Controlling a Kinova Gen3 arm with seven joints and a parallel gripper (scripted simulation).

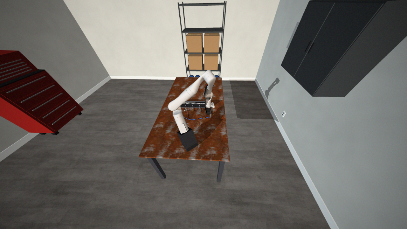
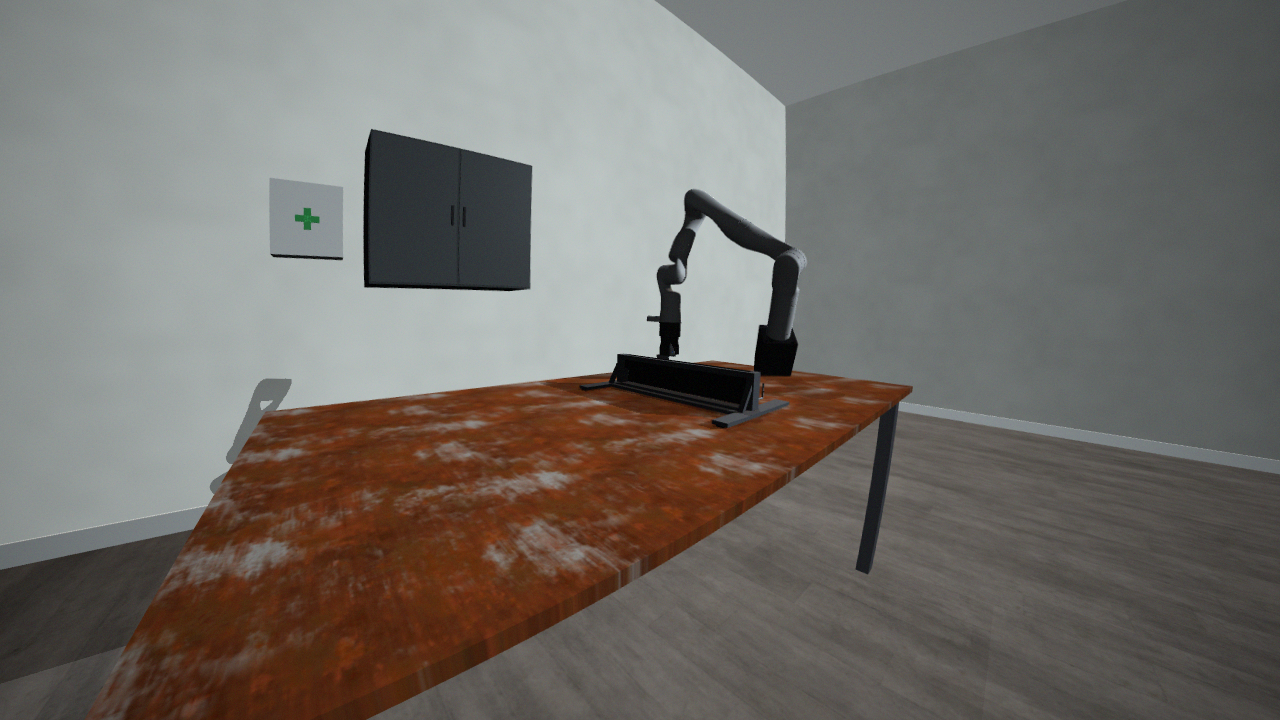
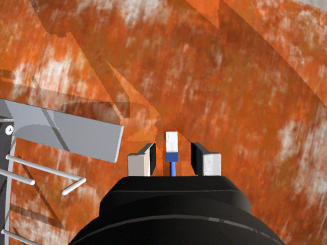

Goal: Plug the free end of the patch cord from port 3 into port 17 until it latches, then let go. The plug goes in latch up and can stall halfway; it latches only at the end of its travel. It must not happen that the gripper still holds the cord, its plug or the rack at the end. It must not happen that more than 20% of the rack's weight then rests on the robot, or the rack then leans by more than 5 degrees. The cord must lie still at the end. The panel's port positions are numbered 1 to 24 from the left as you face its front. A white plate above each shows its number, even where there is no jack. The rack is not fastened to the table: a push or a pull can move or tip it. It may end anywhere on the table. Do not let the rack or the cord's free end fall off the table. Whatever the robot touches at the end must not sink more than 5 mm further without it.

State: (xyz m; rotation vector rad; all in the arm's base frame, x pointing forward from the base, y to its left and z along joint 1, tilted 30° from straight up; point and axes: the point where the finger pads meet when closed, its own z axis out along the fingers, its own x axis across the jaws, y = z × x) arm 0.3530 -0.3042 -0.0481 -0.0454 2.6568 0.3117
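The plug lies 3 cm below my hand and 1 cm to the right of it.
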